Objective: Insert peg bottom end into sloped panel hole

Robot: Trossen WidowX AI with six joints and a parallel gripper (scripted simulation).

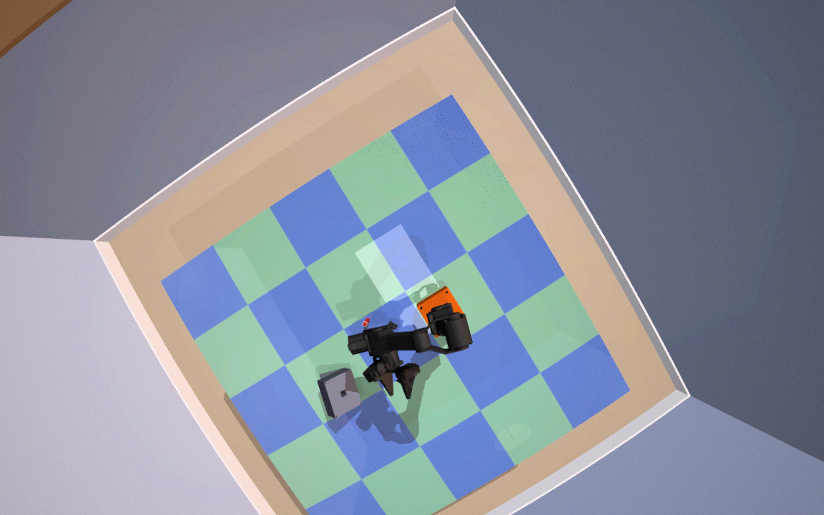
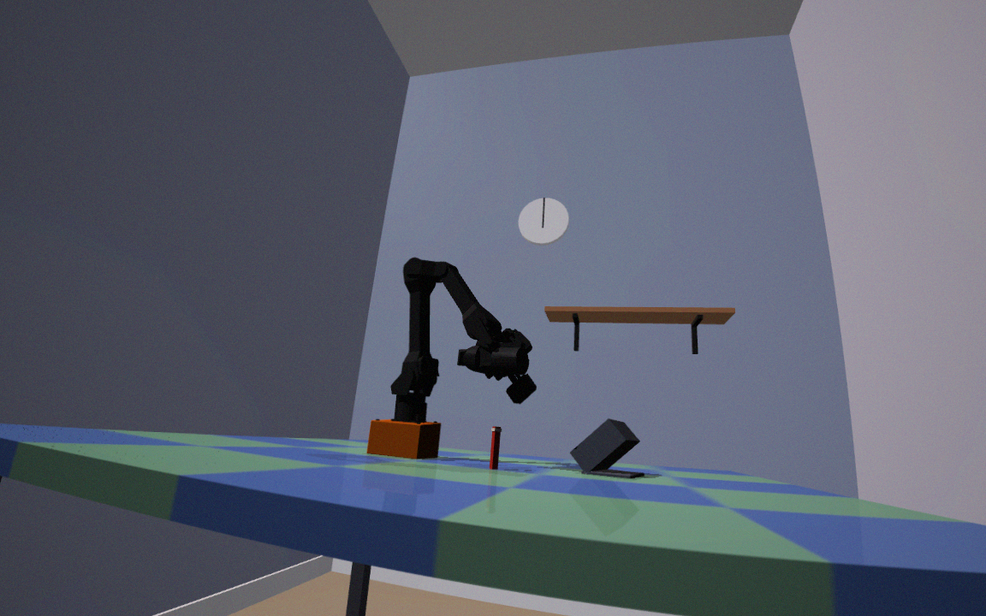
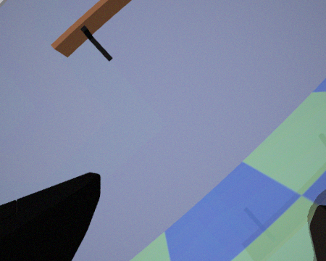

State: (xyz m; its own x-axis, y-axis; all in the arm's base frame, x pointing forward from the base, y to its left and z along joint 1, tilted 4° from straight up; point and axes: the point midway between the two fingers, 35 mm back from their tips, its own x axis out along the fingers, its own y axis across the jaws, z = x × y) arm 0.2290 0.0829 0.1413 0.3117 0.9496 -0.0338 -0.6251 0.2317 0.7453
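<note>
My gripper tip is 230 mm to the left of the red square peg and 170 mm above it. The rest, counted from my gripper tip: grey sloped panel 210 mm ahead, 70 mm to the right, 170 mm below; flat plate 230 mm ahead, 80 mm to the right, 220 mm below.
</note>
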